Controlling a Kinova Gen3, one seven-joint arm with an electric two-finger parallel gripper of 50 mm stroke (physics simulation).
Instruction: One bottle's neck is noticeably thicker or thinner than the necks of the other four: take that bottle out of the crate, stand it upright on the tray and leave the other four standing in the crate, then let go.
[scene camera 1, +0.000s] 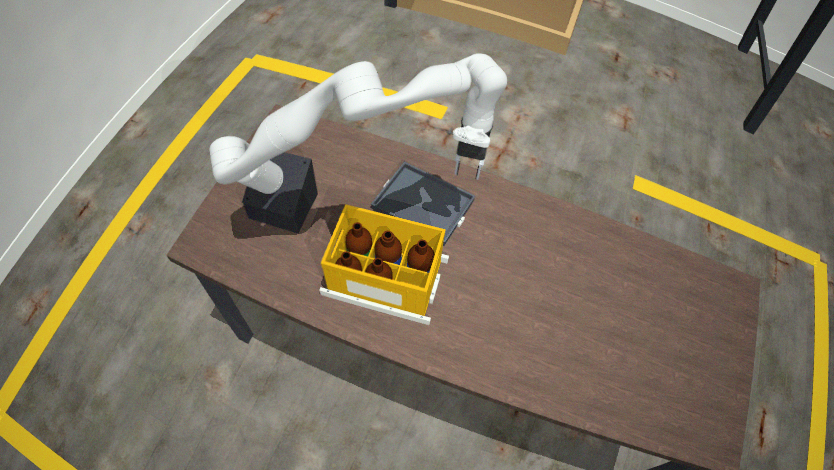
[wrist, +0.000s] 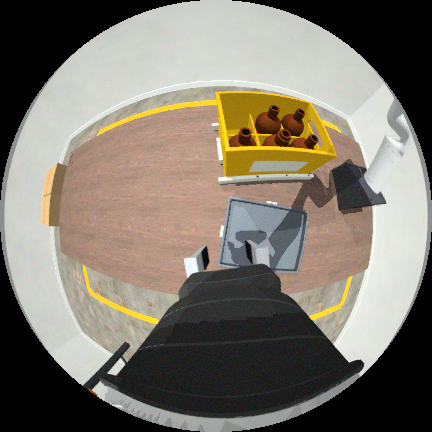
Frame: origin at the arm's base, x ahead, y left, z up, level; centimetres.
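Where they show: gripper, fingertip midpoint: (scene camera 1: 467, 174) (wrist: 226, 251); arm's base, origin of the base link: (scene camera 1: 269, 178) (wrist: 371, 183).
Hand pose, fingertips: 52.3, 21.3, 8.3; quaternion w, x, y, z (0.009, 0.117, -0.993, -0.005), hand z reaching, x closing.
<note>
Each offset is from my fingertips to the top centre of the thing, as dx, dy, dz. "pt": to the spot under its first point. Level surfaces: height alone.
A yellow crate {-10.4, -28.0, -4.1} (scene camera 1: 415, 296) (wrist: 237, 164) holds five upright brown bottles; one corner compartment is empty. In the tray-side row stand a middle bottle {-11.4, -23.9, -5.3} (scene camera 1: 387, 247) (wrist: 278, 140), whose neck and mouth look thicker than the others, a bottle at the empty-compartment end {pt -1.9, -23.8, -9.0} (scene camera 1: 420, 256) (wrist: 242, 140) and a bottle at the robot-base end {pt -18.6, -27.0, -9.1} (scene camera 1: 358, 240) (wrist: 303, 144). The other row has two bottles, one in the middle (scene camera 1: 378, 269) (wrist: 268, 122) and one at the base end {pt -17.1, -35.3, -7.1} (scene camera 1: 347, 263) (wrist: 293, 124). The grey tray (scene camera 1: 401, 203) (wrist: 247, 214) is bare. My gripper (scene camera 1: 468, 175) (wrist: 226, 251) is open and empty, raised beyond the tray's far side.
White strips (scene camera 1: 373, 305) (wrist: 267, 179) lie along the crate's base. The black robot base (scene camera 1: 280, 204) (wrist: 353, 187) stands on the brown table {dz -21.6} (scene camera 1: 571, 291) (wrist: 140, 190), left of the crate in the scene view. Small white blocks touch the tray's edges.
</note>
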